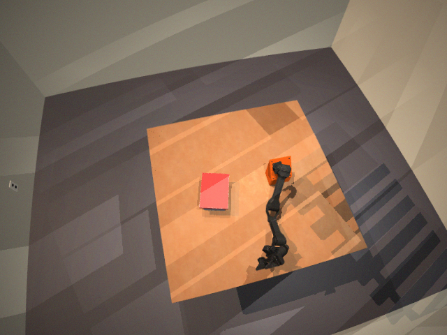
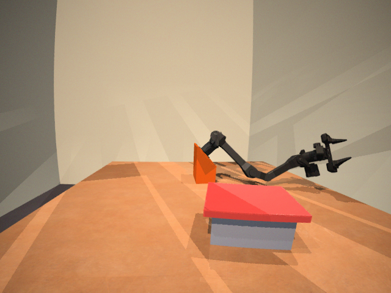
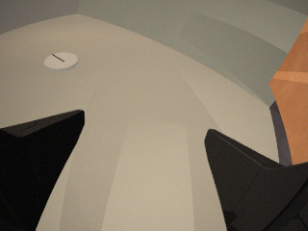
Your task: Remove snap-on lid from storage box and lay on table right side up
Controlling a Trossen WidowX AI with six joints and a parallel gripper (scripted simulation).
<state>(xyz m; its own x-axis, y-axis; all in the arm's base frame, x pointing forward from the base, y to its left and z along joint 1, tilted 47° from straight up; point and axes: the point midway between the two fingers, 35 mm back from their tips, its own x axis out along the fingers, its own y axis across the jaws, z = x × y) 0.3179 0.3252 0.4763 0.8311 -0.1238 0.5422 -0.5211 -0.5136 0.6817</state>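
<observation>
Now: gripper tip 9 cm short of the red lid, 56 cm to the left of it and 13 cm above it. The rest, counted from my gripper tip: grey storage box (9 cm ahead, 56 cm to the right, 18 cm below).
</observation>
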